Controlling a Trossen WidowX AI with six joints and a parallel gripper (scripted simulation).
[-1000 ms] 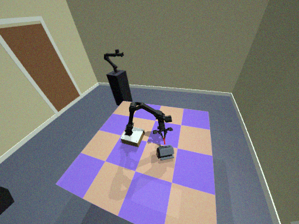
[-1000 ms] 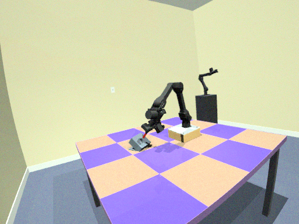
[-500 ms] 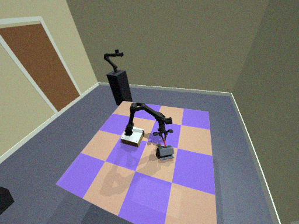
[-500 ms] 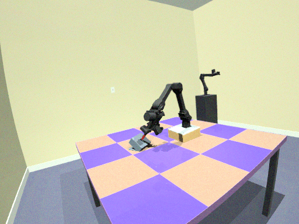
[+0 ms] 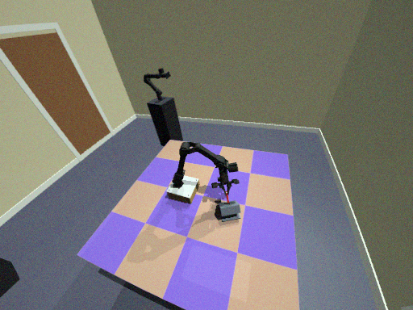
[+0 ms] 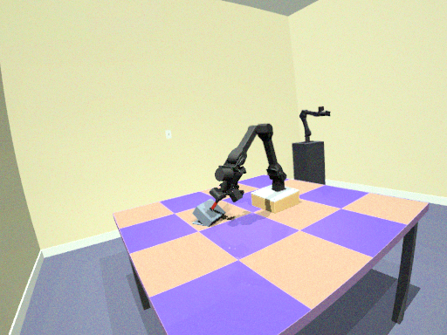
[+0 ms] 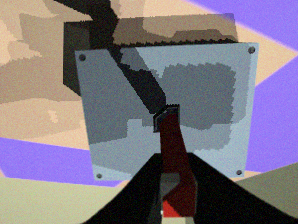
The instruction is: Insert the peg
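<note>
Right now my gripper tip is 7 cm above the grey sloped panel, 5 cm to the left of it and 3 cm short of it. Round my gripper tip: red peg 1 cm above.
</note>
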